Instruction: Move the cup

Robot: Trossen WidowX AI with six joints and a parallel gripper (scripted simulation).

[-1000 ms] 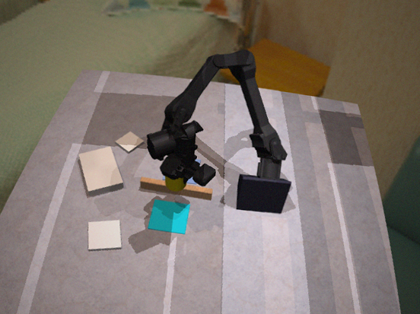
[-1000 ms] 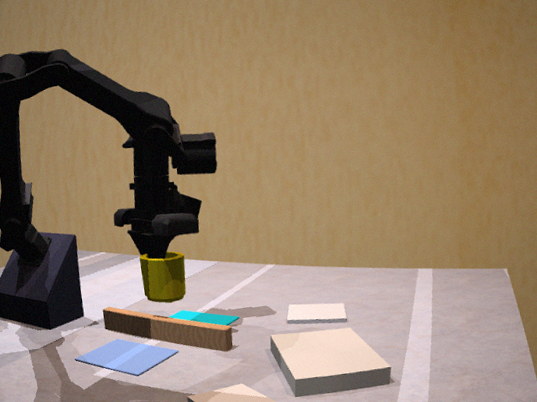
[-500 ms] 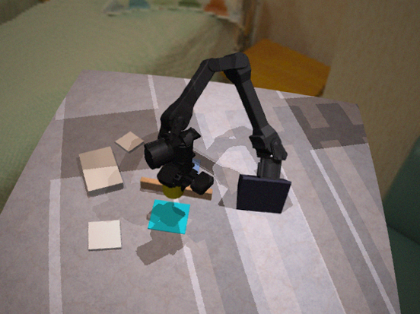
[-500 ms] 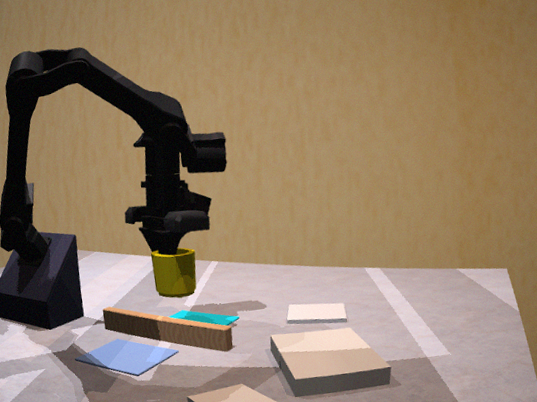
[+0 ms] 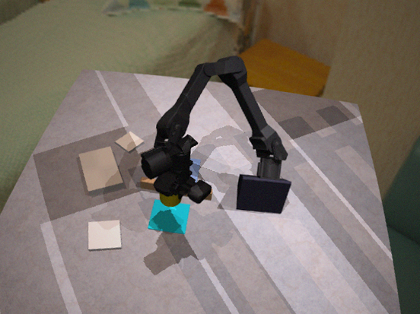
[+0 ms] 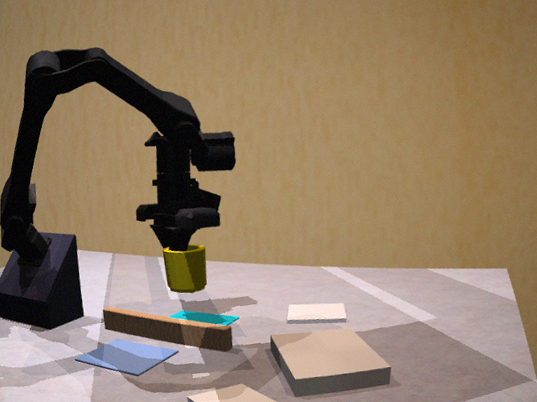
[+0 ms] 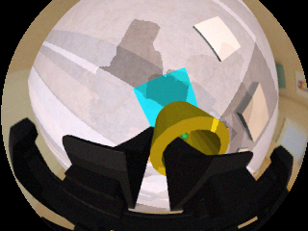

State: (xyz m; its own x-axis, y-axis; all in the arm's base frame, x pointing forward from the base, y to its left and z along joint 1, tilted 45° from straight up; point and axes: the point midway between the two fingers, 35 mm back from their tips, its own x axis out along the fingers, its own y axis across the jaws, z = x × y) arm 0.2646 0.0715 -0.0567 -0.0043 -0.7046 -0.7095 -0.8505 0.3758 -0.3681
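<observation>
Now: gripper tip 3 cm short of the cyan pad and 11 cm above it. Round my gripper tip: wooden bar 2 cm ahead, 10 cm to the right, 9 cm below; yellow cup 2 cm ahead, 2 cm to the right; light blue pad 1 cm ahead, 20 cm to the right, 11 cm below.
</observation>
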